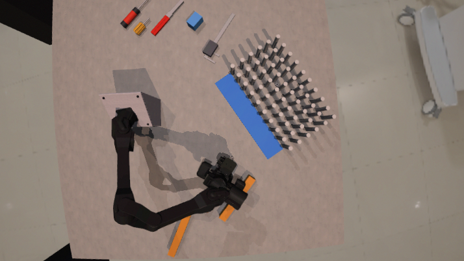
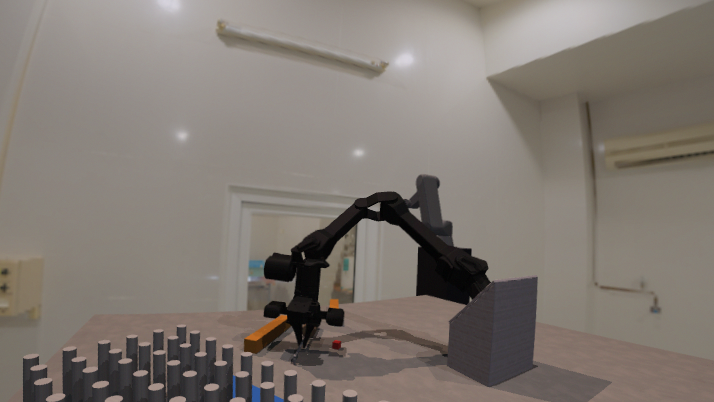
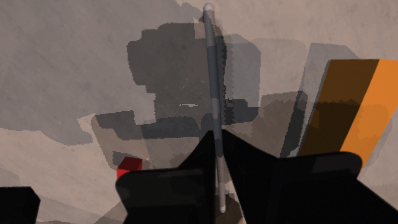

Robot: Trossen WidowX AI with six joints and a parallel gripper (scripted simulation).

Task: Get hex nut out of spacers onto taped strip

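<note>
The hook tool lies 20 mm to the right of my gripper tip, 10 mm behind it and 10 mm above it. From my gripper tip the other things lie so: blue taped strip 230 mm to the left, 150 mm ahead; then hex nut 350 mm to the left, 280 mm ahead; then red cube 80 mm behind, 30 mm to the left.
</note>
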